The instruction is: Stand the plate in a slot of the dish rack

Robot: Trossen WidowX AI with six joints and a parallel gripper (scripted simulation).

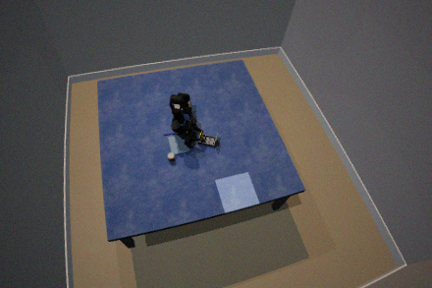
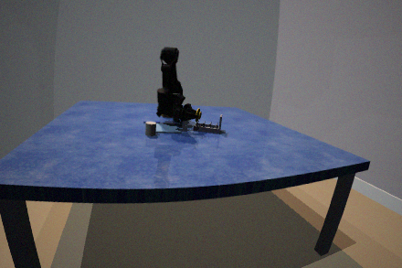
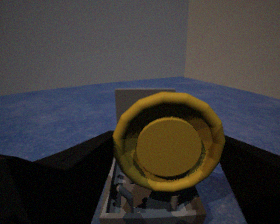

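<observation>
My gripper tip is 5 cm above the dish rack, 4 cm to the right of it and 1 cm short of it. From my gripper tip the other things lie so: yellow plate 1 cm to the right; blue spoon 21 cm to the right, 10 cm behind, 7 cm below; pale blue mat 16 cm to the right, 7 cm below.
</observation>
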